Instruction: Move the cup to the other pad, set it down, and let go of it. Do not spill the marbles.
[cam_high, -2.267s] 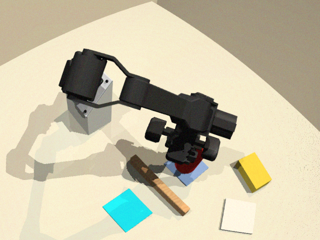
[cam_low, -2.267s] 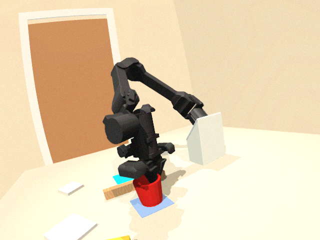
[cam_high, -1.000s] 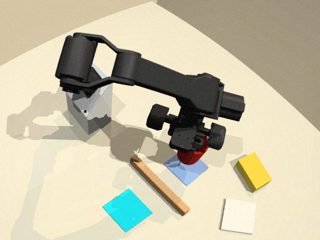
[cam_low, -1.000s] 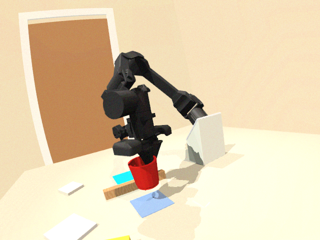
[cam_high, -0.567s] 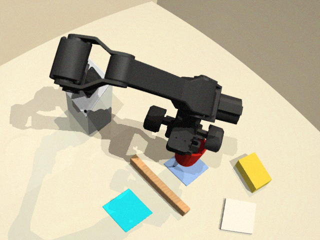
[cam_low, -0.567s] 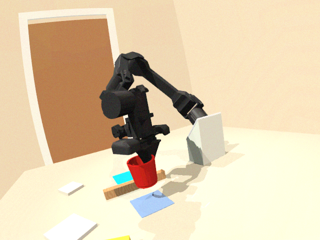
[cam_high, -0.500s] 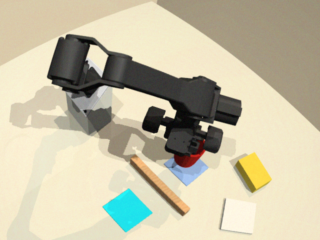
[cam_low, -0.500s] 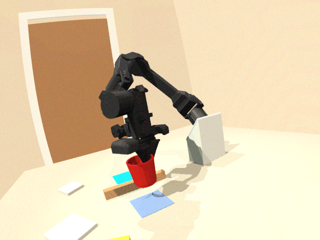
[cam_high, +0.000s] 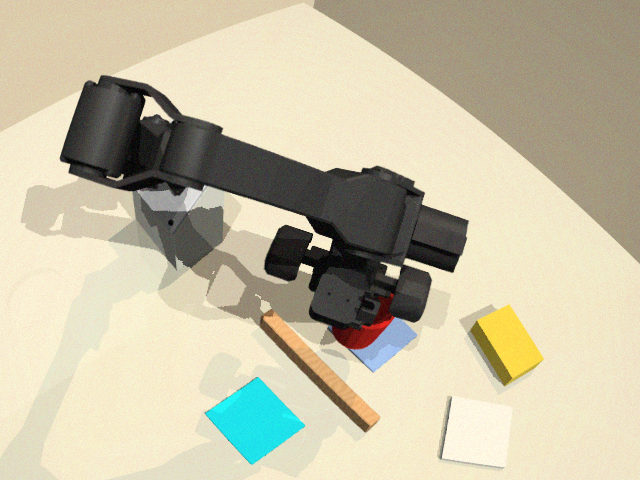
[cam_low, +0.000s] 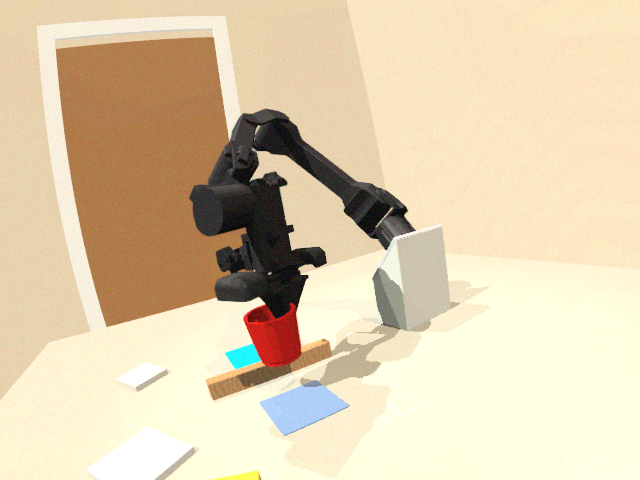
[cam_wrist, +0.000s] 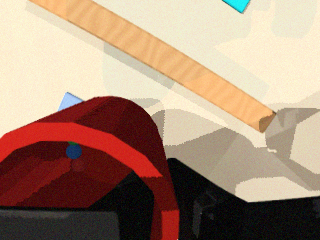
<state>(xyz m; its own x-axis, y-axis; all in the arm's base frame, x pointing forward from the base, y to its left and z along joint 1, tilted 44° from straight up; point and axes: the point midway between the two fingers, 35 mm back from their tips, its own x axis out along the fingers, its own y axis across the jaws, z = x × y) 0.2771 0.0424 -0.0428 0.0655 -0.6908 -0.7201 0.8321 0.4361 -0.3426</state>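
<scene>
Right now my gripper tip is 150 mm to the left of the cyan pad, 100 mm above it and 40 mm short of it. The rest, counted from my gripper tip: wooden bar: 90 mm below, 40 mm to the right, 30 mm ahead; red cup: 30 mm ahead, 20 mm to the left; light blue pad: 100 mm below, 70 mm to the left, 20 mm ahead.
</scene>
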